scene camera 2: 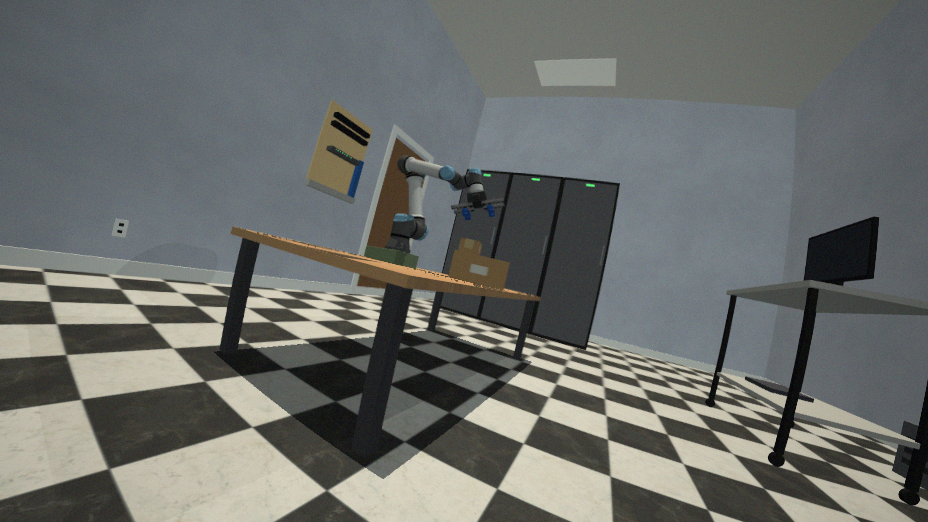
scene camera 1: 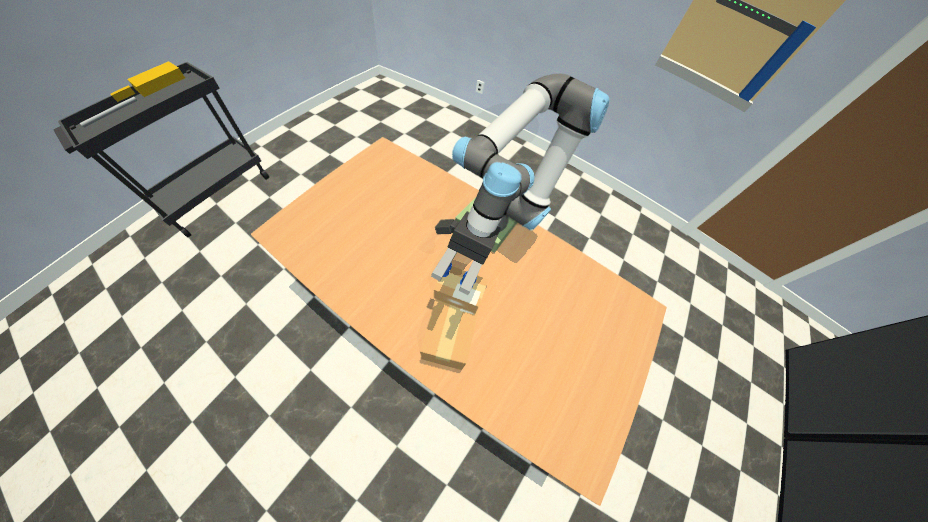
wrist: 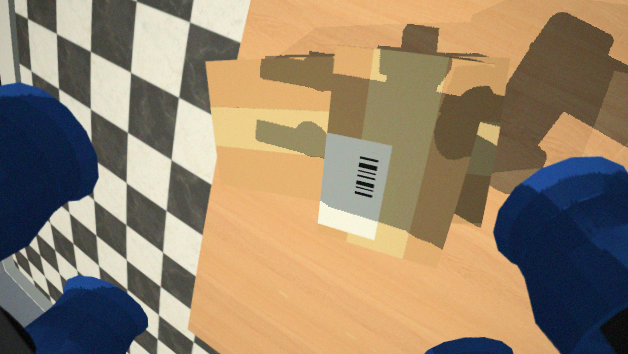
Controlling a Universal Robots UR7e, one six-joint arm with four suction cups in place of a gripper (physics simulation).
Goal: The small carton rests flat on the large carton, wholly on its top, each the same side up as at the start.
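Seen in the pictures: hand at its tool point: (scene camera 2: 478,215) (scene camera 1: 462,261) (wrist: 283,279); arm's base at its link origin: (scene camera 2: 397,251).
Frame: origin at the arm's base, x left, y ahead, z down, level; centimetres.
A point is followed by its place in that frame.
The small carton (scene camera 1: 447,298) @[x 15.4, y 45.1, z -12.4 cm] (scene camera 2: 469,246) @[x 9.1, y 42.7, z -11.5 cm] (wrist: 400,115) @[x 12.7, y 40.6, z -15.5 cm] rests flat on the large carton (scene camera 1: 444,347) @[x 25.3, y 56.5, z -8.1 cm] (scene camera 2: 496,272) @[x 17.7, y 57.7, z -1.2 cm] (wrist: 265,172) @[x 28.2, y 50.4, z -8.1 cm], which lies on the table. A tape stripe and a white barcode label show on its top in the wrist view. Large-carton top shows on both sides of it there; whether any edge overhangs I cannot tell. The large carton has a tape stripe and, in scene camera 2, a white label on its side. My gripper (scene camera 1: 457,273) @[x 15.2, y 40.1, z -30.6 cm] (scene camera 2: 478,212) @[x 15.2, y 40.1, z -30.6 cm], with blue suction cups, hangs above the small carton, apart from it, open and holding nothing. It partly hides the small carton in scene camera 1.
The wooden table (scene camera 1: 551,337) @[x 52.0, y 21.9, z 7.1 cm] (scene camera 2: 324,254) @[x -79.6, y 52.3, z 7.8 cm] carries my arm on a green base (scene camera 2: 392,257) @[x -12.0, y 9.6, z 3.9 cm]. A black cart (scene camera 1: 149,123) with yellow items stands beyond the table. Dark cabinets (scene camera 2: 532,240) and a desk (scene camera 2: 772,299) with a monitor (scene camera 2: 842,251) stand farther off.
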